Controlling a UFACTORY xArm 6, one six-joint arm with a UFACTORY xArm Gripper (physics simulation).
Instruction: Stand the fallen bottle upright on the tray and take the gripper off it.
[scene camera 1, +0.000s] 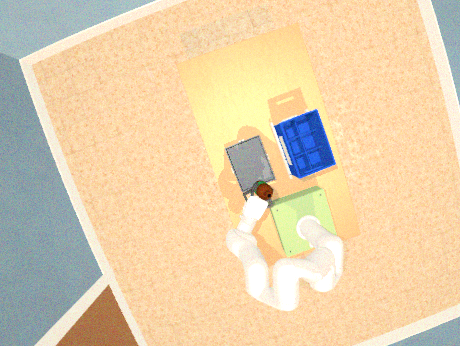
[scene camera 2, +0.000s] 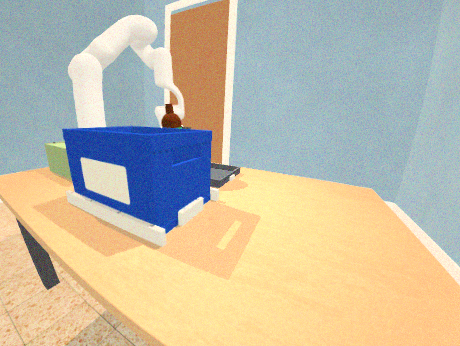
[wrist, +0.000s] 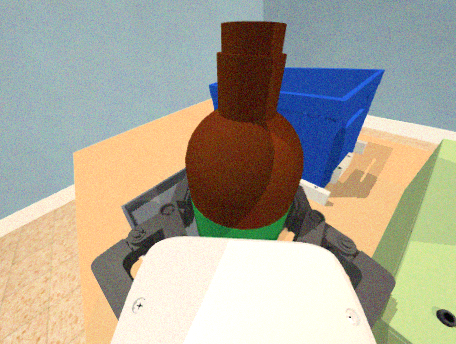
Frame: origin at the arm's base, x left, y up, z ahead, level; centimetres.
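Seen in the pictures: gripper, fingertip midpoint: (scene camera 1: 264, 185); arm's base, link origin: (scene camera 1: 308, 227).
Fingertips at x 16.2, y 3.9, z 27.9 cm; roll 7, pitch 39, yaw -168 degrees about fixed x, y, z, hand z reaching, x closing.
Pixels of each thing's middle, then the offset from my fingertips to it.
- brown bottle, body centre: (wrist: 241, 172) (scene camera 2: 171, 124) (scene camera 1: 264, 191) dx +1.2, dy +2.9, dz -2.0 cm
- tall blue box, body centre: (wrist: 283, 119) (scene camera 2: 140, 167) (scene camera 1: 302, 144) dx -24.3, dy -6.1, dz +13.5 cm
The brown bottle (scene camera 1: 264, 190) (scene camera 2: 171, 120) (wrist: 242, 165) has a green label band and stands close to upright, neck up, in the gripper. Its lower part is hidden by the blue box in the second scene view and by the gripper housing in the wrist view. My gripper (scene camera 1: 260, 193) (wrist: 239, 180) is shut on the bottle around the green band, with a dark finger on each side. The bottle is held in the air, near the arm-side end of the tray. The grey tray (scene camera 1: 248, 160) (scene camera 2: 224, 174) (wrist: 150, 199) lies flat on the table, with a low dark rim.
A tall blue box (scene camera 1: 306, 142) (scene camera 2: 181, 175) (wrist: 315, 130) with inner compartments stands beside the tray, with white strips around its foot. A light green block (scene camera 1: 286, 220) (scene camera 2: 58, 160) (wrist: 425, 260) stands by the arm's base, right of the gripper in the overhead view.
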